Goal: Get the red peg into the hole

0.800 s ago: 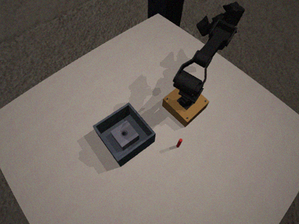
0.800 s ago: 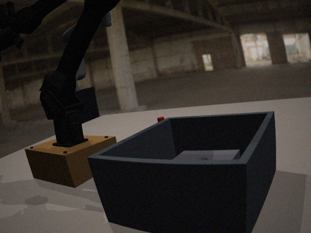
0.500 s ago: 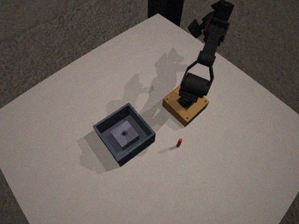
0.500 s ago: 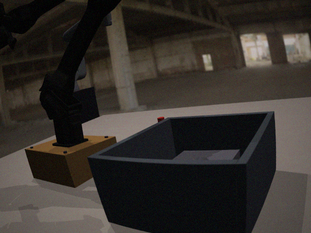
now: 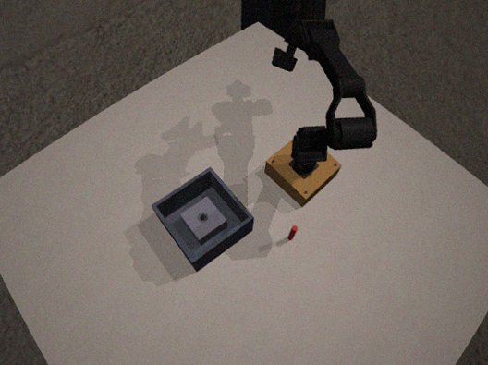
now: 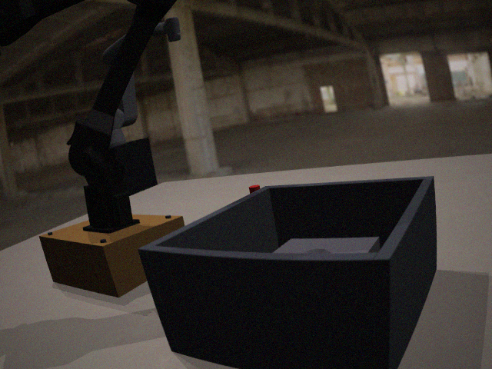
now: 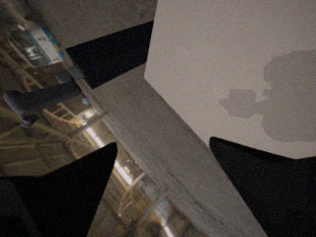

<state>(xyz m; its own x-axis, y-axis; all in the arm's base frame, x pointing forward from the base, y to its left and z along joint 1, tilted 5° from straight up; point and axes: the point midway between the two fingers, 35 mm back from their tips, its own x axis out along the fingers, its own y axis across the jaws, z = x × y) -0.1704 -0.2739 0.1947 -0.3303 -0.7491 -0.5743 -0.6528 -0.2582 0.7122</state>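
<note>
The red peg lies 400 mm to the left of my gripper tip, 340 mm ahead of it and 230 mm below it. From my gripper tip the other things lie so: dark blue box (490 mm ahead, 240 mm below, 220 mm to the left); grey plate (490 mm ahead, 220 mm to the left, 220 mm below).
</note>
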